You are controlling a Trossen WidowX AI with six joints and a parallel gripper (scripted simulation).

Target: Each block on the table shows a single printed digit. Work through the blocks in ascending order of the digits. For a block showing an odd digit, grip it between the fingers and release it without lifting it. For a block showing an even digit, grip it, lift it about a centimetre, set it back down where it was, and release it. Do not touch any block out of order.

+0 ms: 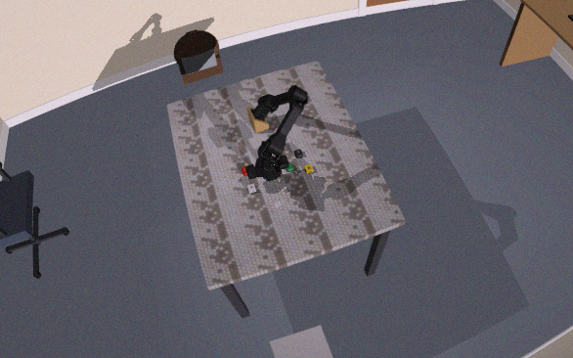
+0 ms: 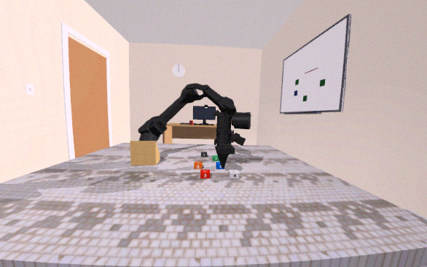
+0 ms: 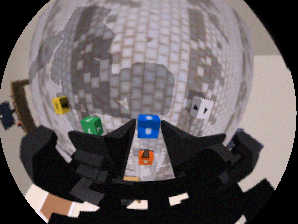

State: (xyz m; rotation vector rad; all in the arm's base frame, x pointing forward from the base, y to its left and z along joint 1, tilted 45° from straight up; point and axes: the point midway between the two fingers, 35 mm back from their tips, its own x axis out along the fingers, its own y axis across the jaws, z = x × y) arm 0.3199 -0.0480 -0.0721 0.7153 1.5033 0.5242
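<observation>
Now: gripper tip 1 cm past the blue block. From my gripper tip the other things lie so: orange block: 10 cm behind, 1 cm to the left; then green block: 1 cm behind, 10 cm to the left; then white block: 2 cm ahead, 9 cm to the right.
</observation>
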